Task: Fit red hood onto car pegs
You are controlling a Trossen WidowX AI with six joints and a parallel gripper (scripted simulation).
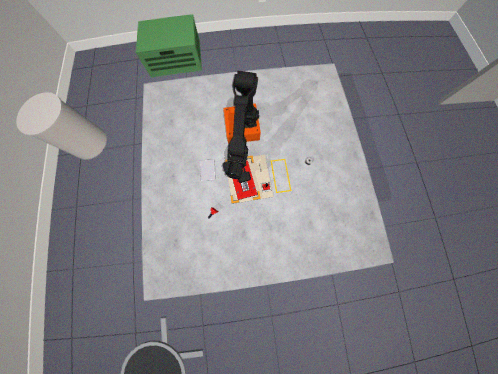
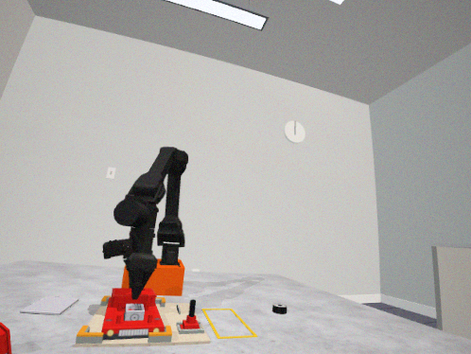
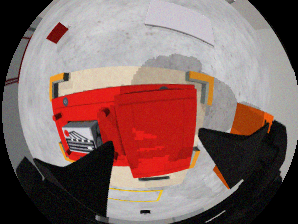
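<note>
Now: the red hood right at my gripper tip. Round my gripper tip: grey engine block: 9 cm ahead, 1 cm to the left, 2 cm below.
</note>
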